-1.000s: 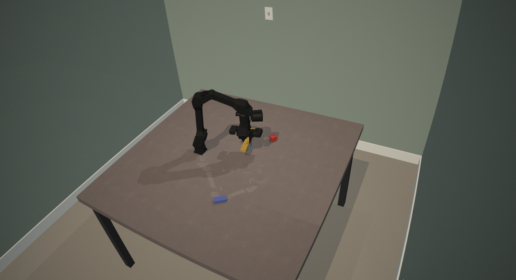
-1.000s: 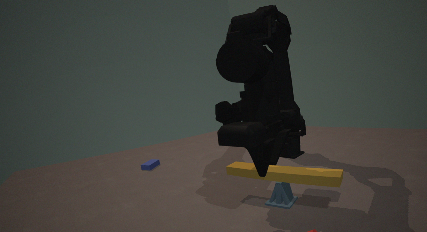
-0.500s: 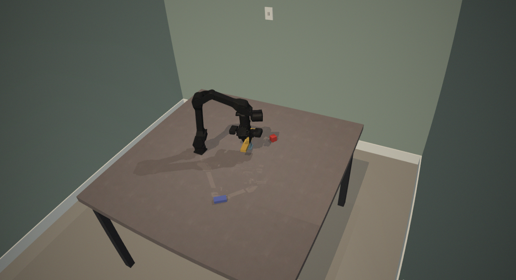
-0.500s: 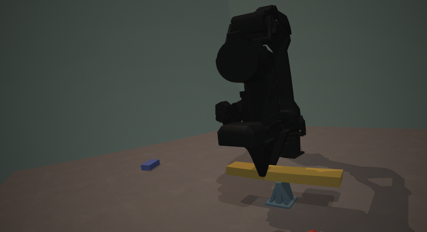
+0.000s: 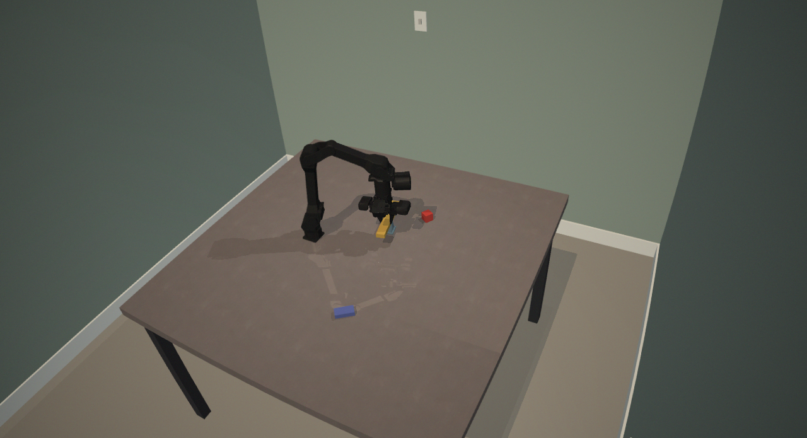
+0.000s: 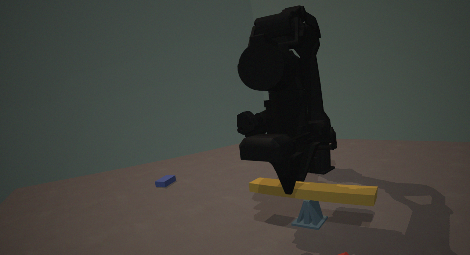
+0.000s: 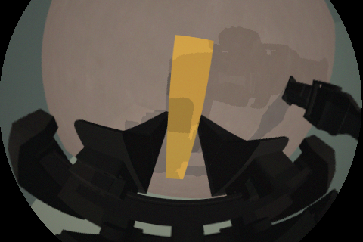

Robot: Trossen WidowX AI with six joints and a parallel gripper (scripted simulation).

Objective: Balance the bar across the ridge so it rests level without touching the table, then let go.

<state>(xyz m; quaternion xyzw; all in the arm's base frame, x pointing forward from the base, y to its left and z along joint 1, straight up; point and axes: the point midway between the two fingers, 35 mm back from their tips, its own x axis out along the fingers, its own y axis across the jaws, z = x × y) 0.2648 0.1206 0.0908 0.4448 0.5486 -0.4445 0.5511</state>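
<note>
Right now my gripper tip is 10 mm past the yellow bar and 30 mm to the right of it. Round my gripper tip: blue block: 60 mm ahead, 410 mm to the right, 50 mm below; red cube: 100 mm ahead, 150 mm to the left, 40 mm below.
</note>
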